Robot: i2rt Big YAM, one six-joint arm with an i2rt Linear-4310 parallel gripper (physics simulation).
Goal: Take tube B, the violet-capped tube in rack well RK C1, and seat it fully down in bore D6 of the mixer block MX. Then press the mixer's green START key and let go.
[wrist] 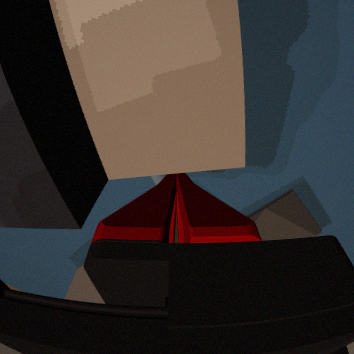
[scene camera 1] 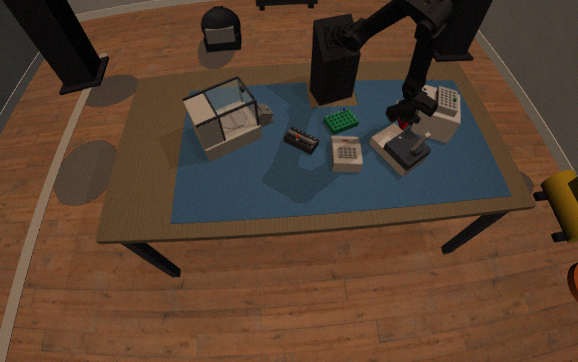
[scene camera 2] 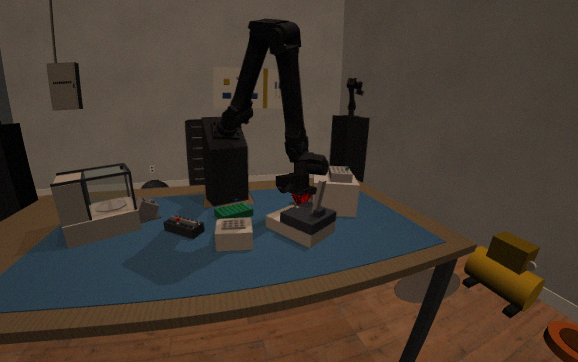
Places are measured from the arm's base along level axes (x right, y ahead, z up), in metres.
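Pixels of known places: gripper, fingertip midpoint: [wrist: 175,177]; arm's base at its link origin: [scene camera 1: 338,36] [scene camera 2: 225,131].
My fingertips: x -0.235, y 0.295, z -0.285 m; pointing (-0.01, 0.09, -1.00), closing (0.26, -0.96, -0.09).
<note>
For each thing: its top centre in the pictures, then the offset to it from my fingertips. "spot": a spot on its surface instead.
- small pale sliver at a spot on its surface: [wrist: 156,179] spot: dx -0.016, dy +0.011, dz -0.014 m
- tall white box at its top centre: [scene camera 2: 325,168] [scene camera 1: 433,93] dx -0.132, dy -0.058, dz +0.146 m
- gridded block at a spot on its surface: [scene camera 2: 340,173] spot: dx -0.151, dy +0.024, dz +0.146 m
- small pale box at its top centre: [scene camera 2: 233,219] [scene camera 1: 347,146] dx +0.280, dy +0.076, dz +0.045 m
- dark-lidded device at a spot on its surface: [scene camera 2: 307,218] [scene camera 1: 406,155] spot: dx +0.066, dy +0.166, dz +0.056 m
- green rack at its top centre: [scene camera 2: 233,208] [scene camera 1: 341,119] dx +0.247, dy -0.098, dz +0.006 m
- dark rack at its top centre: [scene camera 2: 182,219] [scene camera 1: 301,136] dx +0.439, dy -0.022, dz +0.023 m
- glass-sided balance at its top centre: [scene camera 1: 228,93] [scene camera 2: 105,167] dx +0.695, dy -0.141, dz +0.198 m
My gripper [scene camera 1: 403,125] [scene camera 2: 301,201] [wrist: 175,177] is shut, its red fingertips together with no tube held between them, low at the back end of the dark-lidded device. A small pale sliver [wrist: 156,179], seemingly part of a tube, shows beside the fingertips in the wrist view; no violet cap shows, and the fingers hide what is behind them. A tall white box [scene camera 1: 435,125] [scene camera 2: 344,197] carries a gridded block [scene camera 1: 448,100] [scene camera 2: 340,173] with a green spot. A small pale box [scene camera 1: 346,163] [scene camera 2: 233,241] also has a grid of holes. I cannot read labels.
The dark-lidded device [scene camera 1: 407,150] [scene camera 2: 307,218] has a raised lever; its pale end [wrist: 175,125] is close to my fingers. A green rack [scene camera 1: 341,121] [scene camera 2: 233,210], a dark rack [scene camera 1: 301,142] [scene camera 2: 184,227] and a glass-sided balance [scene camera 1: 235,142] [scene camera 2: 102,227] stand left.
</note>
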